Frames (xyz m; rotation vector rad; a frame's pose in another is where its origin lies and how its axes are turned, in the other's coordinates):
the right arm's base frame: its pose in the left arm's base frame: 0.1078 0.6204 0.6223 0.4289 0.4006 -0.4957
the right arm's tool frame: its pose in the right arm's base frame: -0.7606 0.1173 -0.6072 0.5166 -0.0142 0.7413
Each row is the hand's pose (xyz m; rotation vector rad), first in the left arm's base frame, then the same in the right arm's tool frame.
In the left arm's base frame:
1: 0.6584 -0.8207 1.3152 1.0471 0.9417 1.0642
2: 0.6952 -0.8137 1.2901 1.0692 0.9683 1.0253
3: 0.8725 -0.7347 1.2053 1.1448 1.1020 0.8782
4: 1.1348 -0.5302 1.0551 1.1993 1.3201 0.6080
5: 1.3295 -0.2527 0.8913 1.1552 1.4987 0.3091
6: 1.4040 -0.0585 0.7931 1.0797 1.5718 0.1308
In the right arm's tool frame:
1: 0.9441 -0.4906 2.3569 0.2112 1.1381 0.3806
2: 0.9814 -0.5113 2.3424 0.2330 1.1390 0.3374
3: 1.1680 -0.5568 2.2532 0.3189 1.1699 0.1609
4: 1.4567 -0.6002 2.0342 0.4042 1.2168 -0.1497
5: 1.6891 -0.6122 1.7382 0.4015 1.2349 -0.4717
6: 1.7907 -0.6017 1.5321 0.3514 1.2267 -0.6557

